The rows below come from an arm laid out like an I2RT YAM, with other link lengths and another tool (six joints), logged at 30 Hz.
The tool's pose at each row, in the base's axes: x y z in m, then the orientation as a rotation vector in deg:
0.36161, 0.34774, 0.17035, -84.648, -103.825, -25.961
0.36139, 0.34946, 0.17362, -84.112, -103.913, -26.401
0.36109, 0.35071, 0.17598, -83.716, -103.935, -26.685
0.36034, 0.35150, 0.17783, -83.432, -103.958, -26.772
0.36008, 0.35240, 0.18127, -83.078, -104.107, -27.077
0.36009, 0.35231, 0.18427, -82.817, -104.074, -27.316
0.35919, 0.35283, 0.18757, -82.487, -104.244, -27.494
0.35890, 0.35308, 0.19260, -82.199, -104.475, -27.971
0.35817, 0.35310, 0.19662, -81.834, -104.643, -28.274
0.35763, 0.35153, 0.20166, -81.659, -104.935, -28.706
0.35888, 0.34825, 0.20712, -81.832, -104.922, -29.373
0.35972, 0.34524, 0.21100, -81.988, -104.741, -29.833
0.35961, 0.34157, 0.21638, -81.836, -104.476, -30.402
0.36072, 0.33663, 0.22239, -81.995, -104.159, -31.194
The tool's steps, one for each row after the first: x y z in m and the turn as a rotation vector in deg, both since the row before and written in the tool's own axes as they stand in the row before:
0.00357, -0.00032, -0.00093, 0.004, 0.344, -0.438
0.00260, -0.00034, -0.00060, 0.037, 0.269, -0.288
0.00195, -0.00080, -0.00043, 0.099, 0.148, -0.173
0.00316, -0.00057, -0.00154, -0.026, 0.165, -0.346
0.00217, -0.00051, -0.00202, -0.002, 0.227, -0.181
0.00287, -0.00123, -0.00149, 0.038, 0.095, -0.306
0.00395, -0.00099, -0.00298, -0.190, 0.130, -0.417
0.00309, -0.00128, -0.00234, -0.024, 0.153, -0.362
0.00282, -0.00171, -0.00416, -0.235, 0.014, -0.383
0.00186, -0.00056, -0.00619, -0.525, 0.138, -0.128
0.00090, -0.00061, -0.00486, -0.353, 0.199, 0.024
0.00172, -0.00186, -0.00600, -0.243, 0.441, -0.108
0.00132, -0.00112, -0.00767, -0.551, 0.394, -0.010

